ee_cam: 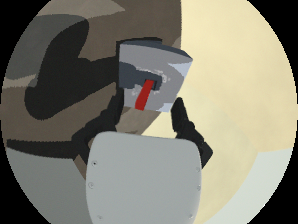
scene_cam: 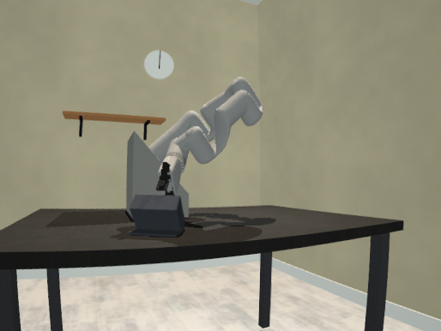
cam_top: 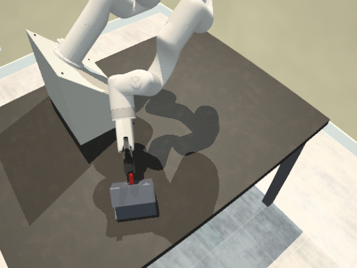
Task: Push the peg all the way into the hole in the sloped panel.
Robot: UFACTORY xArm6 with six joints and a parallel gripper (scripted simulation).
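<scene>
Right now the peg is 30 mm below my hand, 20 mm ahead of it and 10 mm to the right of it.
</scene>
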